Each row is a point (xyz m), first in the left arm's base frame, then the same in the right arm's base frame.
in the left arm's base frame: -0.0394 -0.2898 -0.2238
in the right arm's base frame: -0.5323 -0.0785 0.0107
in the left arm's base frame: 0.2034 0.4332 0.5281
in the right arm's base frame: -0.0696 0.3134 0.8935
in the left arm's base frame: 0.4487 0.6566 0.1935
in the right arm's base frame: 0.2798 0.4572 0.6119
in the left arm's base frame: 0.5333 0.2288 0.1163
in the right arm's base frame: 0.1746 0.0581 0.4514
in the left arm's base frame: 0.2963 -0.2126 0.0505
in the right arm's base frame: -0.2249 -0.2102 0.2972
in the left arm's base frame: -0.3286 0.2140 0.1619
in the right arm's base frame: -0.6059 0.4251 0.4873
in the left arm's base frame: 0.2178 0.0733 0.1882
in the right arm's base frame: -0.1824 0.0514 0.4887
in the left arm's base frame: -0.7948 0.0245 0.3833
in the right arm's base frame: -1.1268 0.4303 0.6632
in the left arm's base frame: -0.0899 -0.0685 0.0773
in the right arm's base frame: -0.5089 0.0852 0.3496
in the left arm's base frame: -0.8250 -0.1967 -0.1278
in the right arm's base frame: -1.2021 0.3398 0.1180
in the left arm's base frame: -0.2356 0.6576 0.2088
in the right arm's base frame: -0.3322 0.7634 0.6225
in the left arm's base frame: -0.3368 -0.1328 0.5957
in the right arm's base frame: -0.8074 0.0491 0.8430
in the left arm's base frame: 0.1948 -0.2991 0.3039
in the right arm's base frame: -0.3779 -0.2846 0.5275
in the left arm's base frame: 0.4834 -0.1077 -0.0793
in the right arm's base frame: 0.0007 -0.1798 0.1922
